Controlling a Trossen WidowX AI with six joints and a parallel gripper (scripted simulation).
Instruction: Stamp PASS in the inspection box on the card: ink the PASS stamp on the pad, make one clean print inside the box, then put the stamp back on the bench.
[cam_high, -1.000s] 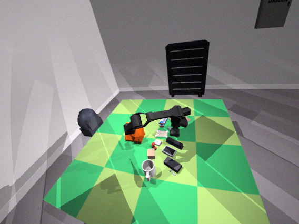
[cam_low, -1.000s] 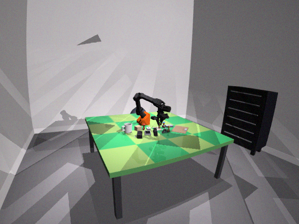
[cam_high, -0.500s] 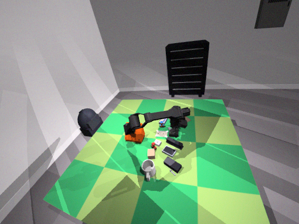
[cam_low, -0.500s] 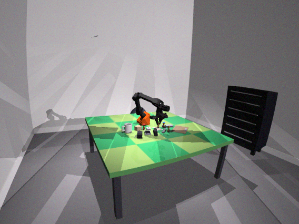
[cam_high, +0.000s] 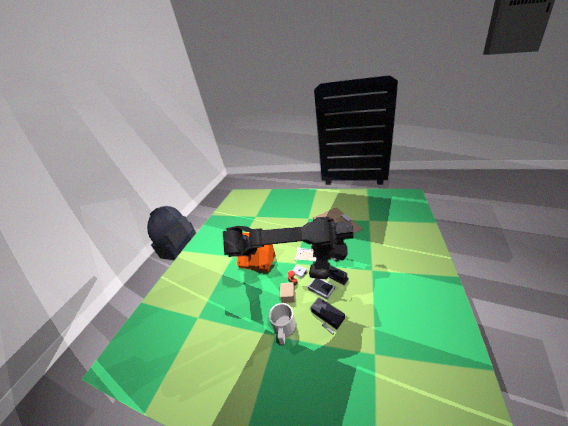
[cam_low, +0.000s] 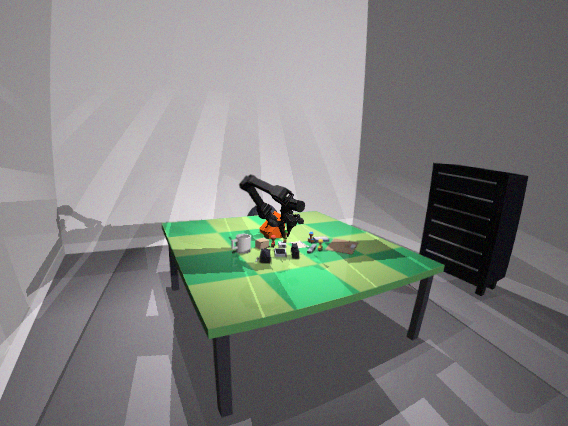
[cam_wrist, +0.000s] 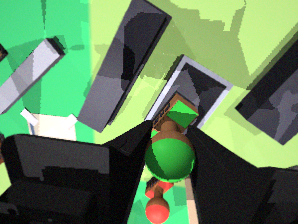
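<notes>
My gripper tip is now 90 mm above the dark-rimmed ink pad, 20 mm to the left of it and 10 mm past it. Also, from my gripper tip: green-knobbed pass stamp (10 mm below); brown box (120 mm behind, 90 mm to the right, 70 mm below); red-knobbed stamp (130 mm behind, 80 mm below, 20 mm to the right).
</notes>
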